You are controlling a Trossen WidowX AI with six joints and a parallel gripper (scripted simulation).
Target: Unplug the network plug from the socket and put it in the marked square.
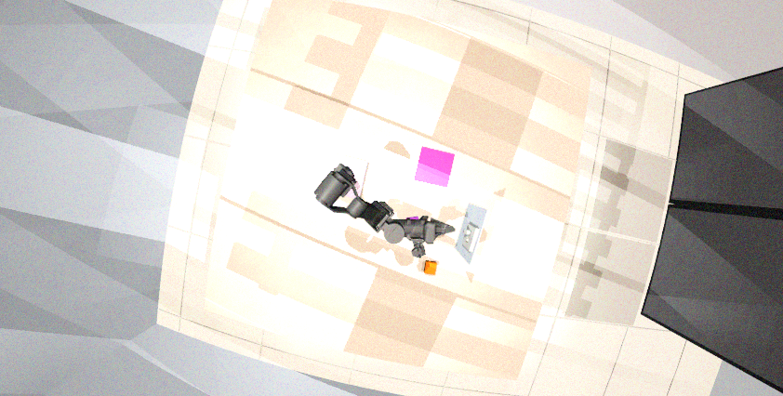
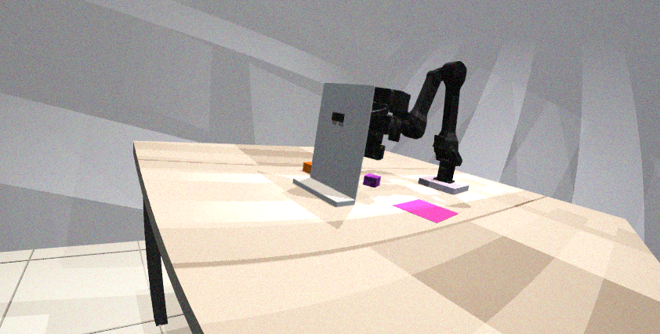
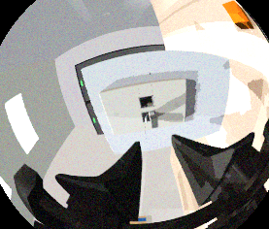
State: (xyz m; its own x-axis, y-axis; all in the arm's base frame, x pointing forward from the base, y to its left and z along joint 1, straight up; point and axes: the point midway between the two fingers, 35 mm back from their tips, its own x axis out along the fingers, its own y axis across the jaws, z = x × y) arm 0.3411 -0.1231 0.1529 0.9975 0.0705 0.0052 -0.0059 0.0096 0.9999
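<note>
Right now my gripper tip is 50 mm short of the network plug and 10 mm to the left of it. From my gripper tip the other things lie so: magenta marked square: 60 mm behind, 190 mm to the left, 170 mm below; grey upright panel: 70 mm ahead, 20 mm to the right, 60 mm below.
</note>
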